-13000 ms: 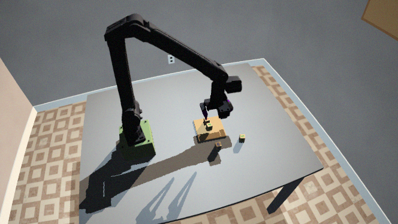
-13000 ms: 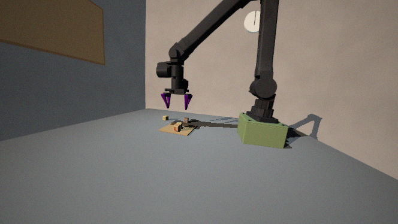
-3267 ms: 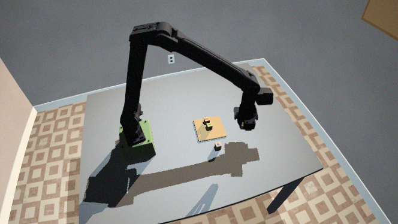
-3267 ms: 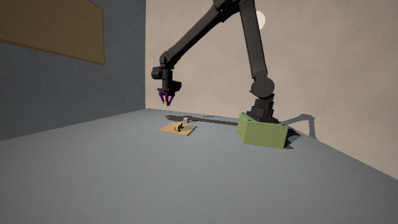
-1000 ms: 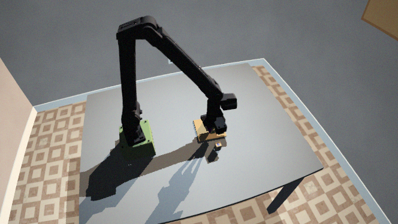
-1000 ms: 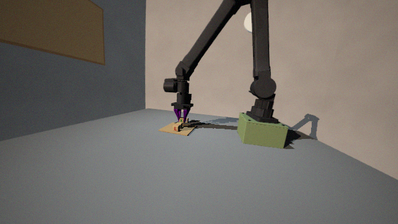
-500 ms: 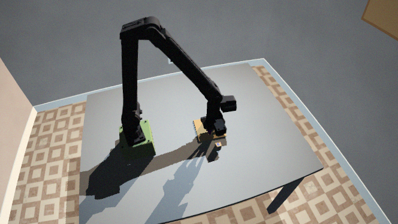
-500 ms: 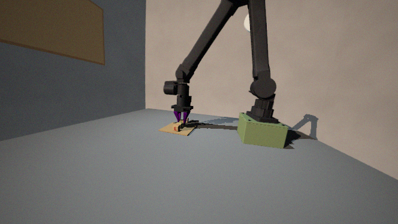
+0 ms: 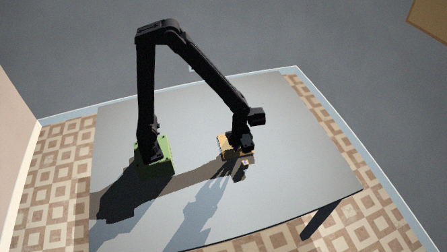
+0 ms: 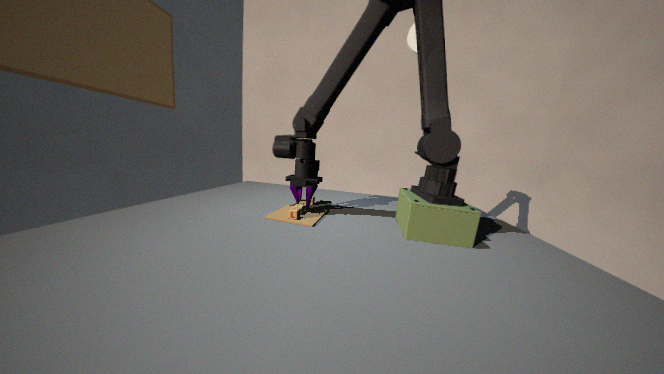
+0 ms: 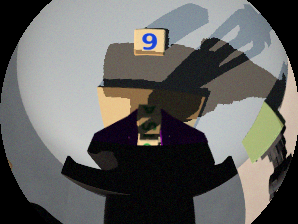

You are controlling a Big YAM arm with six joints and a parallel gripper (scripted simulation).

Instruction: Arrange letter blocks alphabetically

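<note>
Now: the block 10 mm ahead of my hand and 40 mm to the left of it. The rest, counted from my hand: tan mat: 10 mm ahead, 40 mm to the left, 20 mm below.
</note>
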